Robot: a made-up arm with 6 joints. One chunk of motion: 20 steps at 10 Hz.
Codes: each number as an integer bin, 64 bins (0 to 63) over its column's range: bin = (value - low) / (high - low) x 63, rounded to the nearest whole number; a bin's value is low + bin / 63 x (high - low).
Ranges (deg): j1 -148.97..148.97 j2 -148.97..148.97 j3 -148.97..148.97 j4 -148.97..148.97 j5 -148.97..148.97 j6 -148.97..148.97
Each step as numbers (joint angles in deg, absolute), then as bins.
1 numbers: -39.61 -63.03 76.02 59.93 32.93 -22.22
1 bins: 23 18 48 44 38 27
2 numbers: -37.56 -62.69 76.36 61.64 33.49 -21.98
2 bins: 24 18 48 45 39 27
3 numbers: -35.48 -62.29 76.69 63.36 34.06 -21.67
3 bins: 24 18 48 45 39 27
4 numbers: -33.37 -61.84 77.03 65.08 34.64 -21.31
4 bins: 24 18 48 45 39 27
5 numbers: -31.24 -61.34 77.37 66.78 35.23 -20.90
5 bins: 25 19 48 46 39 27
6 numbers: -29.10 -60.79 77.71 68.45 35.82 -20.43
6 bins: 25 19 48 46 39 27
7 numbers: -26.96 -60.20 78.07 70.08 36.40 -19.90
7 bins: 26 19 48 46 39 27
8 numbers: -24.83 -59.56 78.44 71.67 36.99 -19.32
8 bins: 26 19 48 47 39 27
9 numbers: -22.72 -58.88 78.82 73.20 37.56 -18.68
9 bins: 27 19 48 47 39 28
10 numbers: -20.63 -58.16 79.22 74.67 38.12 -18.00
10 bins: 27 19 48 47 40 28
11 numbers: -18.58 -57.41 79.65 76.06 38.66 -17.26
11 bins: 28 19 48 48 40 28
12 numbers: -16.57 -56.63 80.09 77.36 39.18 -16.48
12 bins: 28 20 48 48 40 28
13 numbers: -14.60 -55.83 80.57 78.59 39.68 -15.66
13 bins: 28 20 49 48 40 28
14 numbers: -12.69 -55.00 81.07 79.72 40.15 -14.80
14 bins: 29 20 49 48 40 28
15 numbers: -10.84 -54.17 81.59 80.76 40.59 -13.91
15 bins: 29 20 49 49 40 29
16 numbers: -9.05 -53.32 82.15 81.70 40.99 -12.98
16 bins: 30 20 49 49 40 29
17 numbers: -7.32 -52.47 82.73 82.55 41.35 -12.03
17 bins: 30 20 49 49 40 29
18 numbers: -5.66 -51.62 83.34 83.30 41.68 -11.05
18 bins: 30 21 49 49 40 29
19 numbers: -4.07 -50.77 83.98 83.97 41.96 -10.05
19 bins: 31 21 49 49 40 29
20 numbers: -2.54 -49.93 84.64 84.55 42.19 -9.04
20 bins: 31 21 49 49 40 30
